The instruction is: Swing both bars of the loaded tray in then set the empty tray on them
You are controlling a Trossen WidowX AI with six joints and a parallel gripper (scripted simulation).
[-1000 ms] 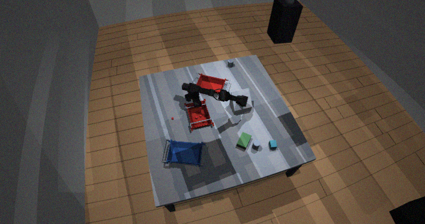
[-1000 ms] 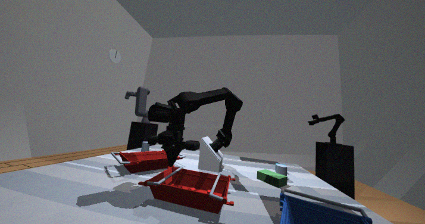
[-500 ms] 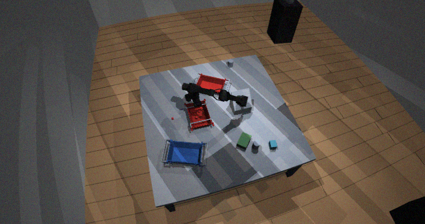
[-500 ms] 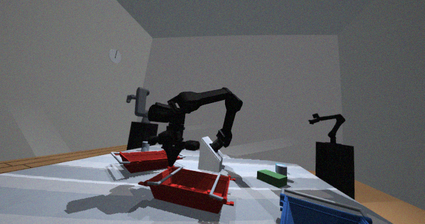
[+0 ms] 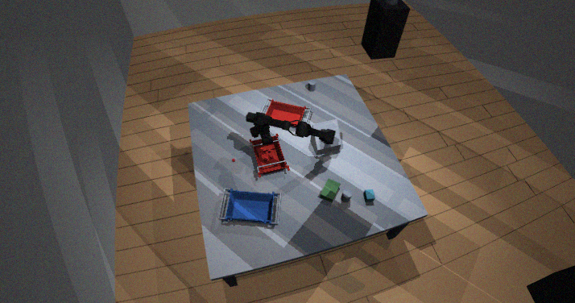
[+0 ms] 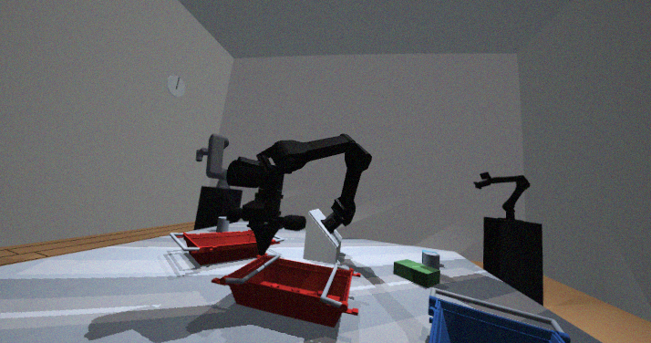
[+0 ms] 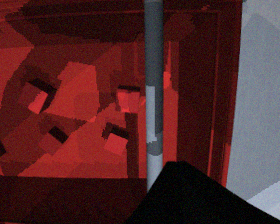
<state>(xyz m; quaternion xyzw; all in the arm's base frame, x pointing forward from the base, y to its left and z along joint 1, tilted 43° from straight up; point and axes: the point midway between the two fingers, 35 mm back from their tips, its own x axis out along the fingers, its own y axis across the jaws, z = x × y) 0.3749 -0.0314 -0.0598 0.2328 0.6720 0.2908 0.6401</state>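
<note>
Now: gripper tip 18 cm past the red tray, 23 cm to the left of it and 4 cm above it. The rest, counted from my gripper tip: teal cube: 54 cm behind, 48 cm to the left, 6 cm below; green block: 32 cm behind, 39 cm to the left, 7 cm below; red bit: 22 cm ahead, 6 cm to the left, 8 cm below.
</note>
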